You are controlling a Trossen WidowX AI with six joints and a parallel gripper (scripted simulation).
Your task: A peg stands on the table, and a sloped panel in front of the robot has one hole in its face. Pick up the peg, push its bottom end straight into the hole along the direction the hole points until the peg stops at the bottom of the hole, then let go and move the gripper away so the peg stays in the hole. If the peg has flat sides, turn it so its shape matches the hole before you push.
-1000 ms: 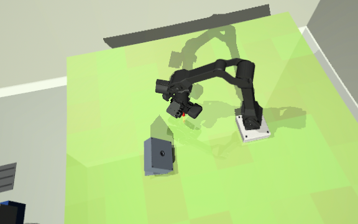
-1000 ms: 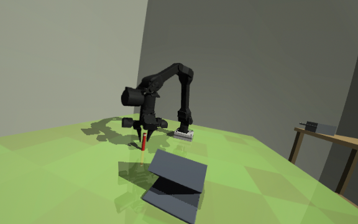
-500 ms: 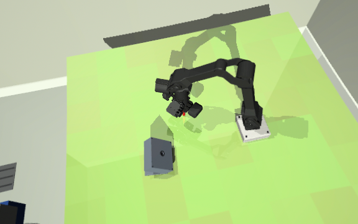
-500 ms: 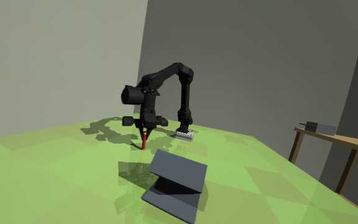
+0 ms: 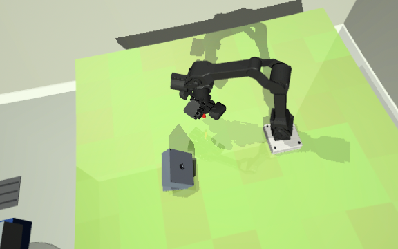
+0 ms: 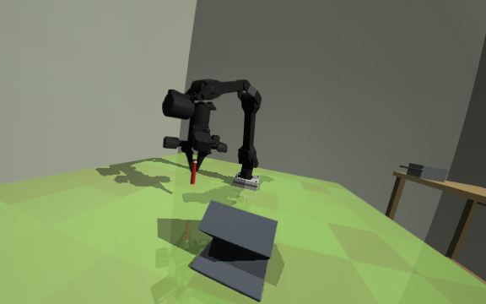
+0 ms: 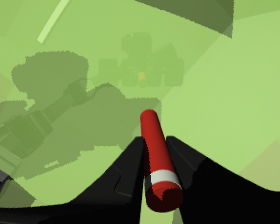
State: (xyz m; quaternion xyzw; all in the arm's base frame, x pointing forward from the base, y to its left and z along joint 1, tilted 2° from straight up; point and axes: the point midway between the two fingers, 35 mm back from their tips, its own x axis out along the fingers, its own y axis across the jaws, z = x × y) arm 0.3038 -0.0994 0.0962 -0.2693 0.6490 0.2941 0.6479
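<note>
Now: the grey sloped panel 120 mm ahead of my gripper tip, 210 mm to the left of it and 50 mm below it. The rest, counted from my gripper tip: red round peg: 20 mm above.
</note>
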